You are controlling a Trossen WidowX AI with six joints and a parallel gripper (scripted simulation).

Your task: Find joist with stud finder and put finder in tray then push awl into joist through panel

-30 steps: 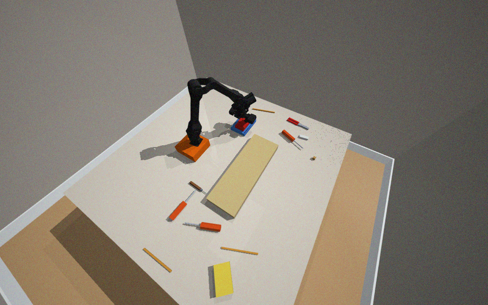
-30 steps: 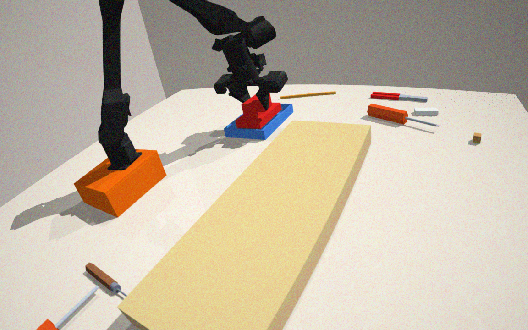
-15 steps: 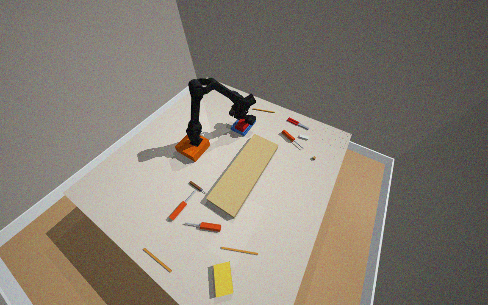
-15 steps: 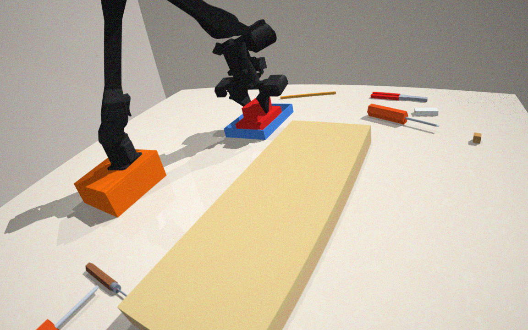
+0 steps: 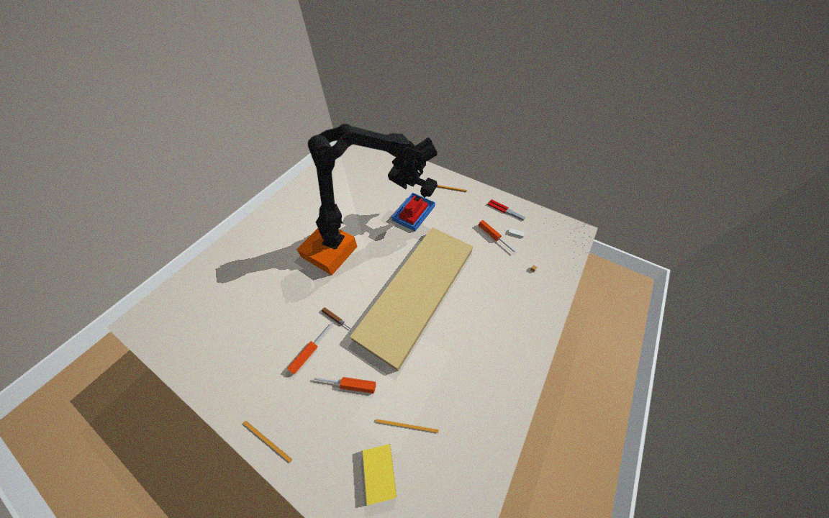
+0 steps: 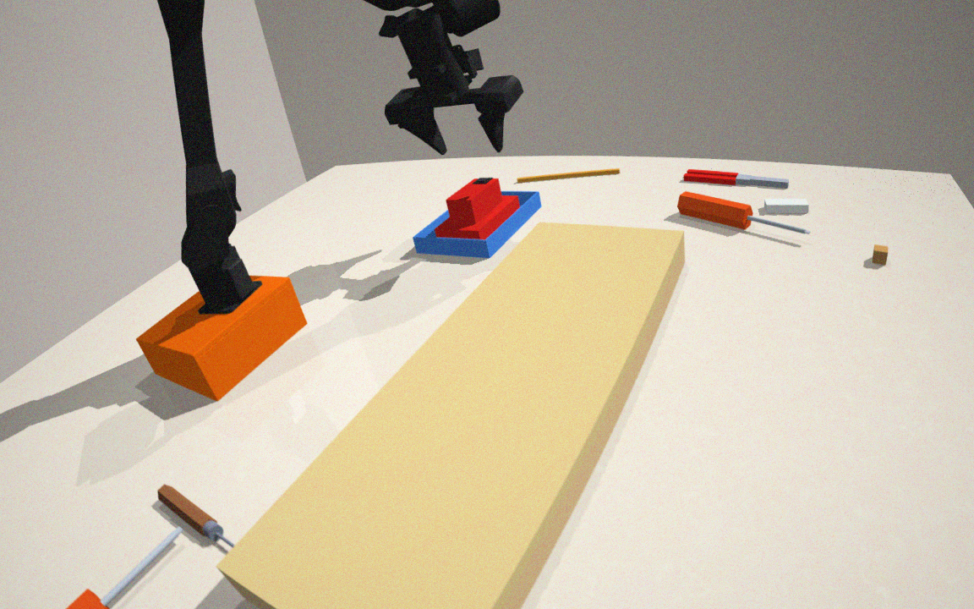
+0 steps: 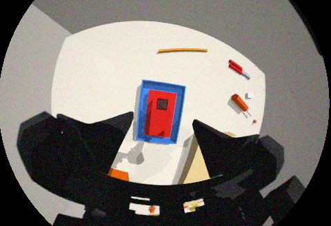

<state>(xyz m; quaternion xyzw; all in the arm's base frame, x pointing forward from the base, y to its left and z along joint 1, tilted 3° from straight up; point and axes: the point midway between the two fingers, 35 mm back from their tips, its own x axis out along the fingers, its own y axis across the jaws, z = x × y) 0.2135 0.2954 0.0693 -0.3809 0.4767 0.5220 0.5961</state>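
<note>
Right now my gripper tip is 2 cm to the right of the indicator and 5 cm above it. From my gripper tip the other things lie so: red stud finder (6 cm below); blue tray (1 cm to the right, 10 cm below); white block (43 cm ahead, 4 cm to the left, 11 cm below).
</note>
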